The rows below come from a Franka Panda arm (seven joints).
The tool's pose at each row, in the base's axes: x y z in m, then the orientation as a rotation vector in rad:
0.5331 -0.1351 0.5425 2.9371 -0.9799 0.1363
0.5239 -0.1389 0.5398 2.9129 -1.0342 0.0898
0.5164 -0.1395 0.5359 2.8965 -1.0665 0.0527
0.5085 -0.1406 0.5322 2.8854 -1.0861 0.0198
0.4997 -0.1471 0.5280 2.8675 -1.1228 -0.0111
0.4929 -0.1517 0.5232 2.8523 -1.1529 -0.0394
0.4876 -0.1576 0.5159 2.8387 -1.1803 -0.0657
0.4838 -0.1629 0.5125 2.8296 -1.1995 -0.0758
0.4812 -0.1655 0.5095 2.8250 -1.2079 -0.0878
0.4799 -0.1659 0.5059 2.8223 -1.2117 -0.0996
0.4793 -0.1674 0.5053 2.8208 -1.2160 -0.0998
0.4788 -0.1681 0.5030 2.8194 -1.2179 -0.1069
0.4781 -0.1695 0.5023 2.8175 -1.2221 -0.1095
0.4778 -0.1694 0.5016 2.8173 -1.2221 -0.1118
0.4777 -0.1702 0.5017 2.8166 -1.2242 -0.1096
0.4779 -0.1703 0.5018 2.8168 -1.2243 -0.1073
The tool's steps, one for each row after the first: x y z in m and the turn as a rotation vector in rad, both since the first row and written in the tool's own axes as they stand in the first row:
-0.0053 0.0085 0.0023 -0.0178 -0.0264 0.0373
-0.0113 0.0135 0.0057 -0.0315 -0.0475 0.0598
-0.0173 0.0191 0.0089 -0.0427 -0.0666 0.0736
-0.0208 0.0295 0.0129 -0.0538 -0.0845 0.0994
-0.0240 0.0372 0.0175 -0.0633 -0.1012 0.1207
-0.0254 0.0450 0.0248 -0.0714 -0.1170 0.1400
-0.0256 0.0515 0.0283 -0.0748 -0.1231 0.1537
-0.0264 0.0551 0.0313 -0.0782 -0.1303 0.1597
-0.0275 0.0561 0.0348 -0.0814 -0.1374 0.1624
-0.0272 0.0577 0.0355 -0.0813 -0.1376 0.1654
-0.0274 0.0585 0.0378 -0.0831 -0.1419 0.1668
-0.0271 0.0600 0.0385 -0.0838 -0.1436 0.1697
-0.0275 0.0601 0.0392 -0.0843 -0.1450 0.1697
-0.0271 0.0608 0.0391 -0.0838 -0.1436 0.1712
-0.0269 0.0608 0.0390 -0.0832 -0.1423 0.1713

